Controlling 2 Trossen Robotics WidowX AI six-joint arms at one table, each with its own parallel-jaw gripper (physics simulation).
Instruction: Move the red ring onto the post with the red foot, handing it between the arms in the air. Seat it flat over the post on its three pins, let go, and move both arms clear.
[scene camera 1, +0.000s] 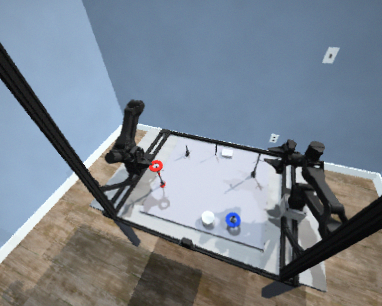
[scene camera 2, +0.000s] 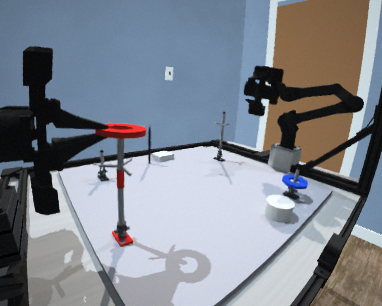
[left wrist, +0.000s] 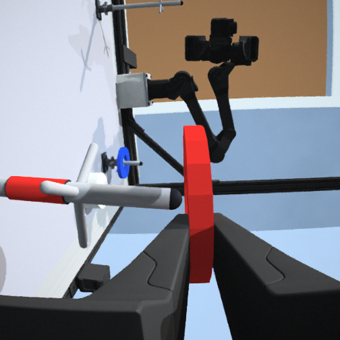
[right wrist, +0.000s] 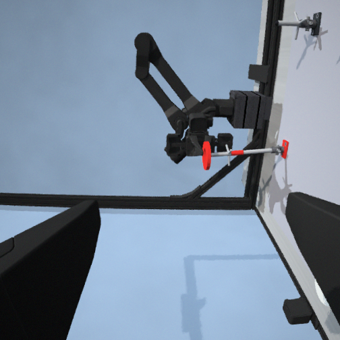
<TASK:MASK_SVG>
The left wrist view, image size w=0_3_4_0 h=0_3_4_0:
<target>my left gripper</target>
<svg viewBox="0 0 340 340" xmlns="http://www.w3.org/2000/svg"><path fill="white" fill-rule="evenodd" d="M188 214L175 215L134 260L89 295L80 298L0 295L0 340L183 340L190 280L190 227ZM213 212L214 242L212 268L231 339L340 340L340 281L285 254L220 212Z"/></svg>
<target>my right gripper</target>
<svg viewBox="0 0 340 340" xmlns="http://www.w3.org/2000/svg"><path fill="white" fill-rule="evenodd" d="M185 37L186 61L200 61L200 59L205 59L207 53L210 57L210 62L229 61L229 55L238 56L238 60L256 61L258 59L257 36L239 36L238 47L231 47L231 36L237 32L237 22L233 22L233 18L212 18L210 20L209 40L206 40L205 35L187 35Z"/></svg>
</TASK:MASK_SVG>
